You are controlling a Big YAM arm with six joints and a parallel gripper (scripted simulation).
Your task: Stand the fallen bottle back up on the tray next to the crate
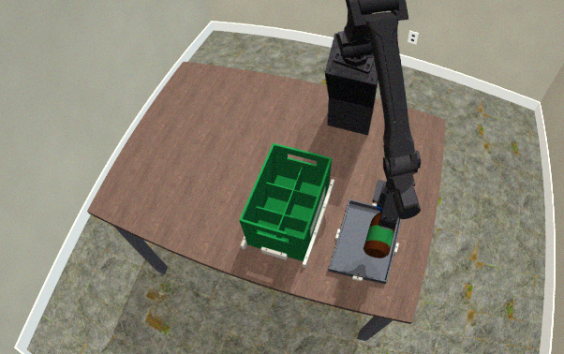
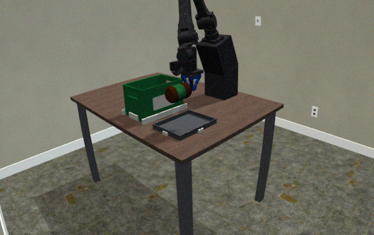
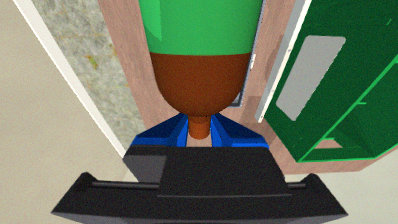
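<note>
The bottle is 50 mm ahead of my hand and 10 mm to the left of it. From my hand the other things lie so: tray: 180 mm below, 30 mm ahead, 20 mm to the right; green crate: 290 mm to the right, 100 mm below, 40 mm ahead.
</note>
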